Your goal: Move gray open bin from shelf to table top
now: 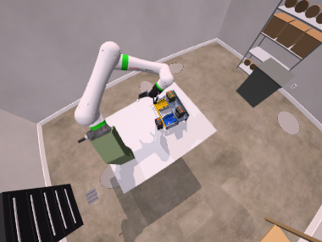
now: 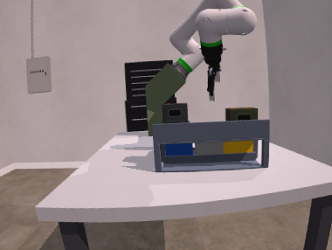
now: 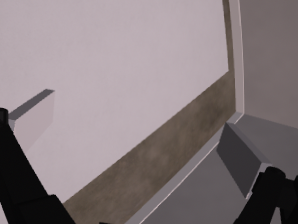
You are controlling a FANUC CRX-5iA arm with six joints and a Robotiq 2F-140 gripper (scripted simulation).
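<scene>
Right now my hand is 11 cm short of the thin yellow strip, 9 cm to the left of it and 22 cm above it. Round my hand: gray open bin 21 cm ahead, 11 cm to the right, 24 cm below; then dark box 4 cm ahead, 19 cm to the right, 21 cm below; then yellow bin 23 cm ahead, 24 cm below.
</scene>
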